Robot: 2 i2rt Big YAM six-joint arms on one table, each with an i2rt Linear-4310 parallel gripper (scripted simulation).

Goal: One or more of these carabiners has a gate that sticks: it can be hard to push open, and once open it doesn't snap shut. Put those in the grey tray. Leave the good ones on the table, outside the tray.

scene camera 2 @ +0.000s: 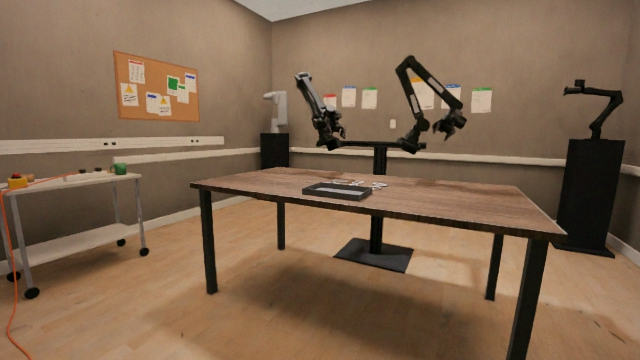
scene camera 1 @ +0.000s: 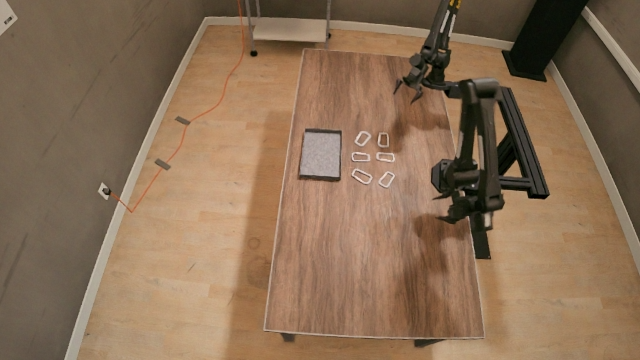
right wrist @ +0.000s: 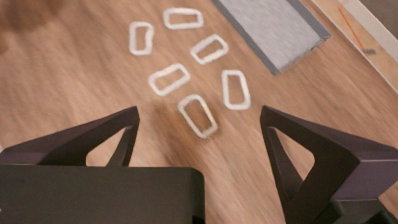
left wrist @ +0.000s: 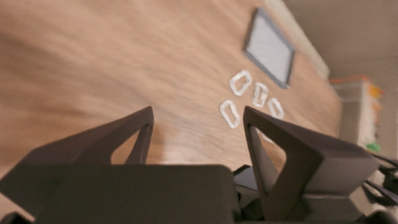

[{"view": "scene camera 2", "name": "grey tray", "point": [339,191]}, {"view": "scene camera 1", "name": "grey tray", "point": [321,158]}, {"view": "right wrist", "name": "my right gripper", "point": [199,112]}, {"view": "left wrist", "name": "my left gripper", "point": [198,112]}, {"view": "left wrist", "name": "grey tray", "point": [263,45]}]
